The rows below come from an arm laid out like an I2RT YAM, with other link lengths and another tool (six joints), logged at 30 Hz.
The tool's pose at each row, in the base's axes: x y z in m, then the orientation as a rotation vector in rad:
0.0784, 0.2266, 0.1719, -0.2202, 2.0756, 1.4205
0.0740, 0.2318, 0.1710, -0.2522, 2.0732, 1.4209
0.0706, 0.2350, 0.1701, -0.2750, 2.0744, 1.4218
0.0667, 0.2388, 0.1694, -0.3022, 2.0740, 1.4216
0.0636, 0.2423, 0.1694, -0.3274, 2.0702, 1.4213
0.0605, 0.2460, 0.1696, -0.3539, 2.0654, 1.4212
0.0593, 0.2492, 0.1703, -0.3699, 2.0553, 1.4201
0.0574, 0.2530, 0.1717, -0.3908, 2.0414, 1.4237
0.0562, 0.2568, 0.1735, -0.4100, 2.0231, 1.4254
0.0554, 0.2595, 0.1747, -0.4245, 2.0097, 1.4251
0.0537, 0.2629, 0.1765, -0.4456, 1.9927, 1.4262
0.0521, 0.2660, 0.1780, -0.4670, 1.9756, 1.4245
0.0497, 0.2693, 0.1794, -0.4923, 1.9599, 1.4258
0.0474, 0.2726, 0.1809, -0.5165, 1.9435, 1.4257
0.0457, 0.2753, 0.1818, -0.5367, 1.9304, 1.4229
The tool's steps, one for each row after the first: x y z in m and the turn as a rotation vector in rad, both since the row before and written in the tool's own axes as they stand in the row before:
0.0051, 0.0034, 0.0031, -0.0086, 0.0132, -0.0184
0.0038, 0.0022, 0.0018, -0.0056, 0.0119, -0.0115
0.0041, 0.0029, 0.0022, -0.0064, 0.0126, -0.0149
0.0030, 0.0029, 0.0021, -0.0070, 0.0092, -0.0153
0.0028, 0.0032, 0.0023, -0.0078, 0.0094, -0.0162
0.0009, 0.0024, 0.0024, -0.0063, 0.0002, -0.0135
0.0010, 0.0035, 0.0025, -0.0118, 0.0011, -0.0155
0.0002, 0.0034, 0.0027, -0.0116, -0.0033, -0.0176
0.0001, 0.0023, 0.0020, -0.0077, -0.0024, -0.0138
0.0004, 0.0035, 0.0022, -0.0115, -0.0012, -0.0181
0.0005, 0.0031, 0.0021, -0.0099, -0.0016, -0.0196
0.0011, 0.0036, 0.0021, -0.0126, 0.0023, -0.0193
0.0008, 0.0036, 0.0022, -0.0117, 0.0012, -0.0197
0.0007, 0.0026, 0.0019, -0.0078, 0.0011, -0.0175

